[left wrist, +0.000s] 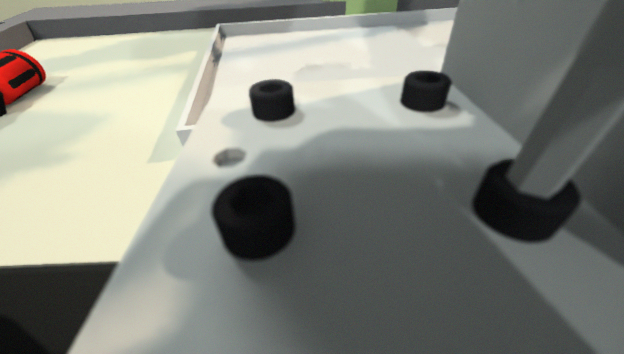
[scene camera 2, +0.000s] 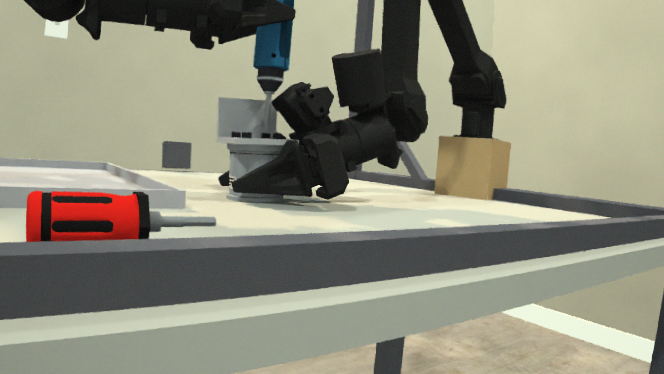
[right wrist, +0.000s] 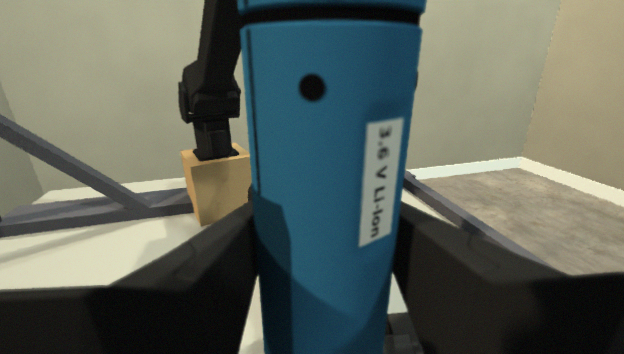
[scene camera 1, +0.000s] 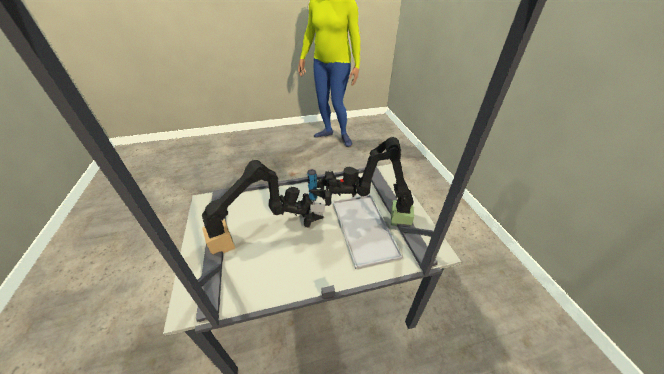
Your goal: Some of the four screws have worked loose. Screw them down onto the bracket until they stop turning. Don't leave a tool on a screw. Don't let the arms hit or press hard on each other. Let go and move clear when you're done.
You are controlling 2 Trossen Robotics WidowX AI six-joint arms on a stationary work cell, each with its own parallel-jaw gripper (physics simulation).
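Frame: origin at the left arm's base, x ahead, y left, z up, level; metres.
Seen in the pictures: left gripper, fingertip midpoint: (scene camera 2: 225, 184) (scene camera 1: 323, 213); right gripper, fingertip midpoint: (scene camera 2: 288, 19) (right wrist: 322, 211) (scene camera 1: 309, 187); left arm's base at its link origin: (right wrist: 215, 153) (scene camera 1: 215, 230); right arm's base at its link origin: (scene camera 1: 403, 208).
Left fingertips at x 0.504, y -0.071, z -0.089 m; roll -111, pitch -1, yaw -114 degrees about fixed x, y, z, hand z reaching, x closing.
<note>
Pixels of each thing's top centre, then the offset from my left fingertips to it.
- round base at its top centre: (scene camera 2: 257, 140) dx -0.029, dy +0.014, dz +0.050 m
- blue power driver at its top centre: (scene camera 1: 311, 170) dx -0.049, dy +0.006, dz +0.294 m
- right-hand black screw at its top centre: (left wrist: 536, 181) dx -0.050, dy +0.004, dz +0.059 m
- far left screw at its top centre: (left wrist: 270, 86) dx -0.004, dy +0.024, dz +0.057 m
- far right screw at its top centre: (left wrist: 429, 77) dx -0.018, dy -0.009, dz +0.058 m
- red screwdriver at its top centre: (scene camera 2: 128, 193) dx +0.206, dy +0.176, dz +0.014 m
- shallow tray at its top centre: (left wrist: 438, 40) (scene camera 2: 40, 168) (scene camera 1: 364, 226) dx +0.134, dy -0.177, dz +0.001 m
The grey bracket (scene camera 1: 318, 206) (scene camera 2: 239, 118) (left wrist: 370, 260) sits on a round base (scene camera 2: 245, 162). My left gripper (scene camera 2: 229, 184) is shut on that base from the side. My right gripper (scene camera 1: 315, 192) (scene camera 2: 288, 16) (right wrist: 322, 211) is shut on a blue power driver (scene camera 1: 312, 181) (scene camera 2: 272, 47) (right wrist: 330, 150) held upright above the bracket. Its bit (left wrist: 560, 120) stands in the socket of the right-hand black screw (left wrist: 525, 207) in the left wrist view. The other screws are the near left screw (left wrist: 254, 217), far left screw (left wrist: 271, 100) and far right screw (left wrist: 426, 91). Their seating is unclear.
A red screwdriver (scene camera 2: 90, 217) (left wrist: 20, 77) lies on the table, near the edge in scene camera 2. A shallow tray (scene camera 1: 370, 235) (scene camera 2: 165, 197) (left wrist: 325, 50) lies beside the bracket. My right arm passes above the left gripper, close to it. Frame posts stand at the table's sides.
</note>
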